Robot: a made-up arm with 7 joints. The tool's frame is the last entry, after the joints. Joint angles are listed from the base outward.
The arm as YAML. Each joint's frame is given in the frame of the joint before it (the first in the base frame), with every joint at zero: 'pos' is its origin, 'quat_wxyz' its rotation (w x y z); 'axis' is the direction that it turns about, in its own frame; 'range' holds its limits. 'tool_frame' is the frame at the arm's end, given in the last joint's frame.
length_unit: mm
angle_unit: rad
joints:
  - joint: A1
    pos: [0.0, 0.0, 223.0]
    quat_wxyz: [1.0, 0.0, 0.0, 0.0]
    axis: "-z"
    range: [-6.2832, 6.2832]
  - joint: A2
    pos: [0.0, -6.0, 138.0]
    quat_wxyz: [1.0, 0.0, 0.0, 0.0]
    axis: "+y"
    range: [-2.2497, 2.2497]
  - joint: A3
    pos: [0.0, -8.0, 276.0]
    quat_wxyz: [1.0, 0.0, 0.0, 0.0]
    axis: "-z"
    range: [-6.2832, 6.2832]
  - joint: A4
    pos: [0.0, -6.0, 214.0]
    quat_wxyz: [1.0, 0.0, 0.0, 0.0]
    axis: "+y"
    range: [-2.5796, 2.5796]
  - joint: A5
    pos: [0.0, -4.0, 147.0]
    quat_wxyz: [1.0, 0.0, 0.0, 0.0]
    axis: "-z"
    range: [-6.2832, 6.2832]
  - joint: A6
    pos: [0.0, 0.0, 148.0]
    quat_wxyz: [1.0, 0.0, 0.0, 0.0]
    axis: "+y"
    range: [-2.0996, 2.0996]
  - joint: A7
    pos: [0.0, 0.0, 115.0]
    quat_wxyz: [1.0, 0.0, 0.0, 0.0]
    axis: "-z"
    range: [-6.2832, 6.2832]
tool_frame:
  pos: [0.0, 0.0, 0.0]
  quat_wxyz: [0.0, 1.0, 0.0, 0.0]
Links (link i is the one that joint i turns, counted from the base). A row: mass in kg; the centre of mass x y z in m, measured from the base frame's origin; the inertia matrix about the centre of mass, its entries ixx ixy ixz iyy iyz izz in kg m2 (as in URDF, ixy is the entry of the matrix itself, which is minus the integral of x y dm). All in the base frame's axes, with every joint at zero. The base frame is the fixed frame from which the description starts. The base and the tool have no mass.
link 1: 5.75; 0.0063 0.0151 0.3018; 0.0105 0 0 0.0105 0.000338 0.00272
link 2: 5.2; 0.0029 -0.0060 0.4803; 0.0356 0 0 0.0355 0.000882 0.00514
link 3: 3.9; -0.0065 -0.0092 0.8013; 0.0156 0 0 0.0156 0.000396 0.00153
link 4: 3.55; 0.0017 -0.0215 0.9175; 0.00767 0 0 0.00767 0.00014 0.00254
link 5: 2.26; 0.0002 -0.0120 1.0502; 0.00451 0 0 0.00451 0 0.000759
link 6: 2.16; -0.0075 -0.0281 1.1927; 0.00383 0 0 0.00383 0 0.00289
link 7: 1.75; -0.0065 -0.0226 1.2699; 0.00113 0 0 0.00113 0 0.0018
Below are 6 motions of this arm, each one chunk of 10 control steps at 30 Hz.
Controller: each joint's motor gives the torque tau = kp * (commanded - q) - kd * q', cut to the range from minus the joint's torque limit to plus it. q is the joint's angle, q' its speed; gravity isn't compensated. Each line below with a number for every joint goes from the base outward.
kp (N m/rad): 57 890 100 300 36 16 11
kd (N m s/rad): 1.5 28 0.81 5.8 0.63 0.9 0.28
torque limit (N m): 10 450 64 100 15 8.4 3.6
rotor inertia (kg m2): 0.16 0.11 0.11 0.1 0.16 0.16 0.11
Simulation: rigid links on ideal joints. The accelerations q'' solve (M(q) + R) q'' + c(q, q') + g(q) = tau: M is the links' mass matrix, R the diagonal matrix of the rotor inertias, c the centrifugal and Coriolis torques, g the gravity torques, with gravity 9.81 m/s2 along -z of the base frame. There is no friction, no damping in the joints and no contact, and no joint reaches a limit. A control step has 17 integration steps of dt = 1/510 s. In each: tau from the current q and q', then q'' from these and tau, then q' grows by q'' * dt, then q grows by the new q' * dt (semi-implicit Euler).
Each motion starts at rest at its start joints. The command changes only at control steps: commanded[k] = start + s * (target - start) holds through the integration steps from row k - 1 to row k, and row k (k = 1, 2, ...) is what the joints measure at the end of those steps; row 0 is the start. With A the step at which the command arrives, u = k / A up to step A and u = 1 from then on. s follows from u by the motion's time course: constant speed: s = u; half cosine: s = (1 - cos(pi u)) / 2; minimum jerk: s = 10 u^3 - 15 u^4 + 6 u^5; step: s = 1 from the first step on.
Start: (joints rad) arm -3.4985 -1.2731 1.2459 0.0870 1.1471 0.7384 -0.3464
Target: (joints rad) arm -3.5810 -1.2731 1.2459 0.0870 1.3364 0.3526 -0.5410
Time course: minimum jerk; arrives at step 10
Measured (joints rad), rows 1 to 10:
1: -3.4982 -1.2813 1.2441 0.0886 1.1467 0.7379 -0.3464
2: -3.4988 -1.3015 1.2440 0.0877 1.1476 0.7384 -0.3469
3: -3.5014 -1.3283 1.2524 0.0810 1.1546 0.7410 -0.3498
4: -3.5055 -1.3571 1.2693 0.0711 1.1744 0.7443 -0.3579
5: -3.5099 -1.3839 1.2873 0.0624 1.2121 0.7460 -0.3735
6: -3.5140 -1.4055 1.2971 0.0570 1.2676 0.7439 -0.3985
7: -3.5178 -1.4198 1.2950 0.0544 1.3346 0.7365 -0.4329
8: -3.5217 -1.4256 1.2850 0.0531 1.4017 0.7228 -0.4749
9: -3.5257 -1.4233 1.2750 0.0525 1.4557 0.7027 -0.5210
10: -3.5295 -1.4143 1.2703 0.0534 1.4856 0.6768 -0.5664

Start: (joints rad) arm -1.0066 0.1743 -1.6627 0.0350 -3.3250 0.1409 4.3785
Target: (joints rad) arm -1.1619 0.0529 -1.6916 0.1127 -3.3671 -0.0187 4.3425
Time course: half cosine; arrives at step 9
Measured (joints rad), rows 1 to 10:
1: -1.0059 0.1755 -1.6630 0.0362 -3.3251 0.1417 4.3784
2: -1.0055 0.1779 -1.6641 0.0394 -3.3261 0.1439 4.3778
3: -1.0085 0.1787 -1.6662 0.0446 -3.3288 0.1474 4.3763
4: -1.0175 0.1756 -1.6692 0.0525 -3.3341 0.1515 4.3736
5: -1.0345 0.1664 -1.6726 0.0635 -3.3426 0.1549 4.3693
6: -1.0610 0.1505 -1.6759 0.0780 -3.3536 0.1554 4.3632
7: -1.0971 0.1284 -1.6790 0.0955 -3.3659 0.1498 4.3556
8: -1.1403 0.1025 -1.6830 0.1148 -3.3773 0.1346 4.3473
9: -1.1842 0.0757 -1.6893 0.1333 -3.3858 0.1065 4.3390
10: -1.2197 0.0514 -1.6989 0.1470 -3.3896 0.0640 4.3319

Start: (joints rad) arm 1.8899 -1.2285 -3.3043 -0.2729 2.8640 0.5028 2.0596
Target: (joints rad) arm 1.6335 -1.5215 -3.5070 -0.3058 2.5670 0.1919 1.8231
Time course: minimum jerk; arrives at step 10
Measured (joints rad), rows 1 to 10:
1: 1.8896 -1.2381 -3.3043 -0.2797 2.8641 0.5053 2.0596
2: 1.8888 -1.2599 -3.3088 -0.2842 2.8629 0.5131 2.0592
3: 1.8867 -1.2909 -3.3260 -0.2820 2.8560 0.5218 2.0566
4: 1.8823 -1.3325 -3.3613 -0.2807 2.8370 0.5239 2.0491
5: 1.8754 -1.3851 -3.4126 -0.2838 2.7998 0.5136 2.0338
6: 1.8669 -1.4460 -3.4715 -0.2859 2.7412 0.4881 2.0080
7: 1.8587 -1.5111 -3.5274 -0.2787 2.6632 0.4464 1.9710
8: 1.8526 -1.5753 -3.5716 -0.2571 2.5738 0.3883 1.9237
9: 1.8489 -1.6337 -3.5988 -0.2229 2.4862 0.3152 1.8693
10: 1.8462 -1.6818 -3.6061 -0.1842 2.4158 0.2310 1.8127

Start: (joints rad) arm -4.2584 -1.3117 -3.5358 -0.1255 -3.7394 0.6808 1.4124
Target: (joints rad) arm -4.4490 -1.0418 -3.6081 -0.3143 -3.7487 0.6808 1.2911
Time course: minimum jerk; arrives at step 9
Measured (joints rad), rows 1 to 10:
1: -4.2589 -1.3205 -3.5353 -0.1298 -3.7388 0.6826 1.4124
2: -4.2589 -1.3374 -3.5416 -0.1267 -3.7388 0.6880 1.4120
3: -4.2586 -1.3530 -3.5673 -0.1116 -3.7443 0.6922 1.4100
4: -4.2594 -1.3609 -3.6166 -0.0972 -3.7621 0.6880 1.4047
5: -4.2629 -1.3565 -3.6776 -0.0974 -3.7972 0.6725 1.3941
6: -4.2702 -1.3363 -3.7283 -0.1176 -3.8475 0.6486 1.3770
7: -4.2815 -1.2992 -3.7504 -0.1539 -3.9024 0.6235 1.3537
8: -4.2955 -1.2483 -3.7371 -0.1975 -3.9452 0.6044 1.3257
9: -4.3108 -1.1904 -3.6940 -0.2407 -3.9598 0.5950 1.2958
10: -4.3269 -1.1335 -3.6370 -0.2809 -3.9370 0.5956 1.2672

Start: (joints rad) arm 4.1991 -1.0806 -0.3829 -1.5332 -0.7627 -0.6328 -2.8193
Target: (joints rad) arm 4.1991 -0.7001 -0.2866 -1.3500 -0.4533 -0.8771 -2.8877
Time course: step
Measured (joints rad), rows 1 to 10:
1: 4.1764 -1.0371 -0.3125 -1.5176 -0.7173 -0.6514 -2.8244
2: 4.1277 -0.9459 -0.1686 -1.4732 -0.6019 -0.6923 -2.8380
3: 4.0847 -0.8481 -0.0468 -1.4102 -0.4489 -0.7355 -2.8576
4: 4.0748 -0.7623 -0.0155 -1.3470 -0.2968 -0.7683 -2.8803
5: 4.1080 -0.6971 -0.0911 -1.3034 -0.1816 -0.7875 -2.9032
6: 4.1735 -0.6599 -0.2384 -1.2906 -0.1304 -0.7953 -2.9232
7: 4.2445 -0.6529 -0.3920 -1.3070 -0.1564 -0.7982 -2.9374
8: 4.2930 -0.6689 -0.4867 -1.3404 -0.2536 -0.8057 -2.9437
9: 4.3041 -0.6964 -0.4867 -1.3750 -0.3963 -0.8270 -2.9418
10: 4.2797 -0.7277 -0.3968 -1.3997 -0.5439 -0.8631 -2.9331

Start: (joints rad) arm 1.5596 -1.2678 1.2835 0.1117 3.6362 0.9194 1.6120
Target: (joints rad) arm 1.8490 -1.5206 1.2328 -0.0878 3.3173 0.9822 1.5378
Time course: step
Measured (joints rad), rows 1 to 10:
1: 1.5439 -1.2919 1.2759 0.0491 3.6314 0.9152 1.6076
2: 1.5222 -1.3591 1.2692 -0.0456 3.6010 0.9134 1.5964
3: 1.5144 -1.4585 1.2630 -0.0963 3.5290 0.9185 1.5803
4: 1.5197 -1.5688 1.2300 -0.1057 3.4177 0.9218 1.5613
5: 1.5297 -1.6683 1.1596 -0.1121 3.2791 0.9150 1.5411
6: 1.5389 -1.7429 1.0763 -0.1395 3.1304 0.9039 1.5215
7: 1.5480 -1.7876 1.0167 -0.1784 2.9964 0.9060 1.5050
8: 1.5600 -1.8041 1.0019 -0.2031 2.9035 0.9358 1.4933
9: 1.5768 -1.7958 1.0309 -0.1991 2.8652 0.9928 1.4876
10: 1.5983 -1.7661 1.0864 -0.1706 2.8861 1.0619 1.4879

